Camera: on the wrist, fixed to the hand. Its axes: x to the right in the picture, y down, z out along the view.
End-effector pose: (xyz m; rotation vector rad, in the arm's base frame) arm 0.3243 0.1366 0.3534 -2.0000 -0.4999 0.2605
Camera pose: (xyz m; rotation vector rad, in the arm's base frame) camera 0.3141 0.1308 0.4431 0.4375 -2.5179 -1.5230
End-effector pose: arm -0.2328 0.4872 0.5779 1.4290 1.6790 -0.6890
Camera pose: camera -0.3196 0.5002 0.6000 1.8304 -1.6697 1.0495
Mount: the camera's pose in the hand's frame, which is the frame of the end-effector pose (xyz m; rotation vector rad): -0.0089 -0.0796 -0.0421 -0.1641 -0.0095 -3.0564
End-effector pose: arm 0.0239 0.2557 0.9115 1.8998 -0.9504 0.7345
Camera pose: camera 0.0806 0.3225 0.8891 1.0070 1.8846 -1.1447
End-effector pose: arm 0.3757 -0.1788 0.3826 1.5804 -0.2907 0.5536
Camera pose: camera 0.4009 -0.1310 0.3100 0.3220 1.7889 -1.7394
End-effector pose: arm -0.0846 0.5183 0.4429 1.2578 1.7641 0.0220
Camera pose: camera -0.1711 0.4936 0.4332 -2.1890 1.6335 -1.3035
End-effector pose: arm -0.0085 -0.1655 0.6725 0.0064 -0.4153 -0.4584
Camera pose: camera -0.0334 -0.2368 0.6226 -0.4287 -0.0113 2.7318
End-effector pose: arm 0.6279 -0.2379 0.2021 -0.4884 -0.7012 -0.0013
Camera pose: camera 0.6342 -0.3282 0.2032 0.8703 -0.7831 -2.8670
